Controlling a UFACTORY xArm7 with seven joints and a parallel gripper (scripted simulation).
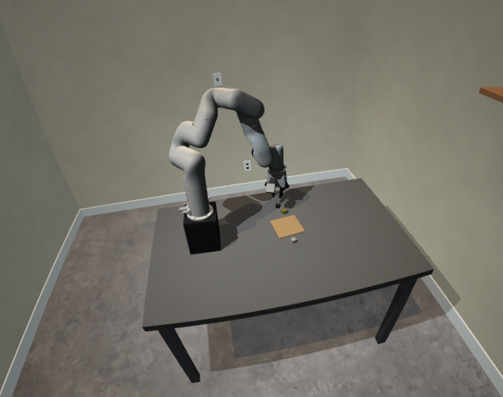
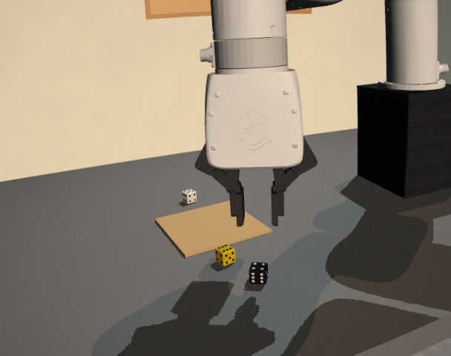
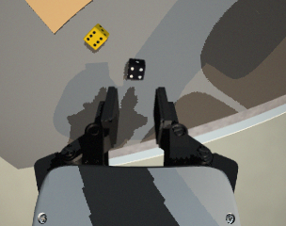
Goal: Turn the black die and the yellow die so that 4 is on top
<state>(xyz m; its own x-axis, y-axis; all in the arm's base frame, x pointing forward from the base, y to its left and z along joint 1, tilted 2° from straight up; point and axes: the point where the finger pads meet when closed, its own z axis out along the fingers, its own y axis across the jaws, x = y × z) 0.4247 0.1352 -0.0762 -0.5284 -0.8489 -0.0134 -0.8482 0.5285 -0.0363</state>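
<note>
My hand is 90 mm above the black die. Round my hand: tan mat 10 mm behind, 170 mm to the right, 100 mm below; yellow die 20 mm ahead, 60 mm to the right, 90 mm below; white die 20 mm behind, 280 mm to the right, 90 mm below.
</note>
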